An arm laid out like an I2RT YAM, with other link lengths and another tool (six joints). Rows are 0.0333 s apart.
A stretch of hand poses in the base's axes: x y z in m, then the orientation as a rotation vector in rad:
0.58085, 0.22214, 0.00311, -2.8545, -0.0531, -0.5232
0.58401, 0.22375, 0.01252, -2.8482, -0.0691, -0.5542
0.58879, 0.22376, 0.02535, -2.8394, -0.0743, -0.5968
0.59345, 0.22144, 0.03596, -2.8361, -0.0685, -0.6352
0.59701, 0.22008, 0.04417, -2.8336, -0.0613, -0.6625
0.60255, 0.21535, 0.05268, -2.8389, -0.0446, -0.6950
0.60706, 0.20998, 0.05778, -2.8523, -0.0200, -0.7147
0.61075, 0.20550, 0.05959, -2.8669, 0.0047, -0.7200
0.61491, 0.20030, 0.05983, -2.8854, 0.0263, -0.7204
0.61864, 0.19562, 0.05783, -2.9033, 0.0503, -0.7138
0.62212, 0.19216, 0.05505, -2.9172, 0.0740, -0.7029
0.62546, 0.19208, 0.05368, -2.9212, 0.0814, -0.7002
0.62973, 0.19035, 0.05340, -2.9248, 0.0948, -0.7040
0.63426, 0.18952, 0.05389, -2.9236, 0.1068, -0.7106
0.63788, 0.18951, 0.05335, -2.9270, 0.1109, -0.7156
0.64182, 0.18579, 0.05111, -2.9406, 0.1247, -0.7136
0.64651, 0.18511, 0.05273, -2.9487, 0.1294, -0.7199
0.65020, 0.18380, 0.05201, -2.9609, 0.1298, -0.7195
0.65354, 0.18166, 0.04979, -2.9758, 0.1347, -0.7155
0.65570, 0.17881, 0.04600, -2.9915, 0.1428, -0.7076
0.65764, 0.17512, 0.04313, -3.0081, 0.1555, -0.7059
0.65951, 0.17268, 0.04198, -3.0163, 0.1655, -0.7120
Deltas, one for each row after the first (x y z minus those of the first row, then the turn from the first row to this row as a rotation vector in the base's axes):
0.00316, 0.00161, 0.00941, -0.0010, -0.0228, 0.0083
0.00794, 0.00162, 0.02224, -0.0003, -0.0528, 0.0084
0.01260, -0.00070, 0.03285, -0.0032, -0.0783, 0.0006
0.01616, -0.00206, 0.04106, -0.0049, -0.0962, -0.0070
0.02170, -0.00679, 0.04957, -0.0141, -0.1157, -0.0228
0.02621, -0.01216, 0.05467, -0.0278, -0.1249, -0.0436
0.02990, -0.01664, 0.05648, -0.0399, -0.1243, -0.0629
0.03406, -0.02184, 0.05672, -0.0553, -0.1203, -0.0800
0.03779, -0.02652, 0.05472, -0.0686, -0.1117, -0.0977
0.04127, -0.02998, 0.05194, -0.0774, -0.1009, -0.1141
0.04461, -0.03006, 0.05057, -0.0801, -0.0980, -0.1192
0.04888, -0.03179, 0.05029, -0.0831, -0.0990, -0.1289
0.05341, -0.03262, 0.05078, -0.0822, -0.1024, -0.1373
0.05703, -0.03263, 0.05024, -0.0862, -0.1049, -0.1410
0.06097, -0.03635, 0.04800, -0.0978, -0.1007, -0.1516
0.06566, -0.03703, 0.04962, -0.1065, -0.1034, -0.1565
0.06935, -0.03834, 0.04890, -0.1182, -0.1015, -0.1584
0.07269, -0.04048, 0.04668, -0.1314, -0.0966, -0.1631
0.07485, -0.04333, 0.04289, -0.1444, -0.0890, -0.1696
0.07679, -0.04702, 0.04002, -0.1592, -0.0849, -0.1798
0.07866, -0.04946, 0.03887, -0.1677, -0.0870, -0.1879

